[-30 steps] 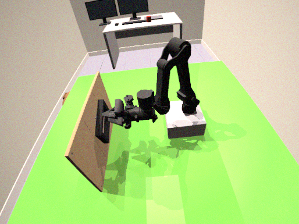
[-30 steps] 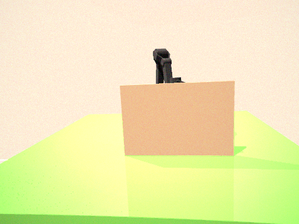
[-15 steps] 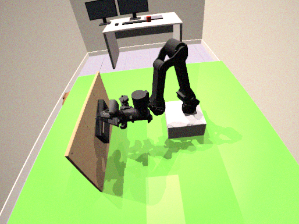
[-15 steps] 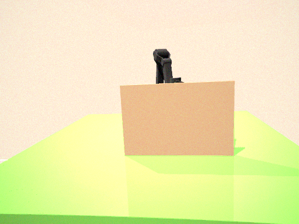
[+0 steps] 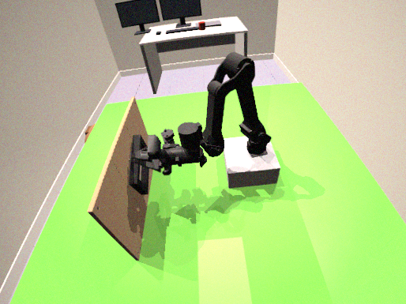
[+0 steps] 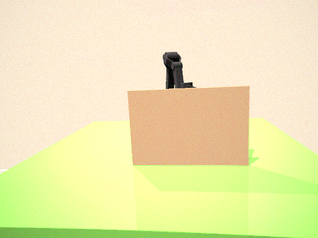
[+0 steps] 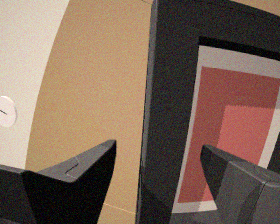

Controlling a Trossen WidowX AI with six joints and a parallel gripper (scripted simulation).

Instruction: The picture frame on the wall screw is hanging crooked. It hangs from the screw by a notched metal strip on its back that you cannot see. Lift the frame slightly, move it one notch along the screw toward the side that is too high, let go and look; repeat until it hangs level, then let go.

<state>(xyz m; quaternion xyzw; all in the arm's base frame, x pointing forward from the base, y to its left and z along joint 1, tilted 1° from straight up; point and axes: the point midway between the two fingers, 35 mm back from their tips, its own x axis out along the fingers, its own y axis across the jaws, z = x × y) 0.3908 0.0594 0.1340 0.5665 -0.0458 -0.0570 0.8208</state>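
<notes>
The picture frame is 20 mm to the right of my gripper tip and 50 mm below it. Also, from my gripper tip: tan wall board 20 mm ahead, 60 mm below.
</notes>
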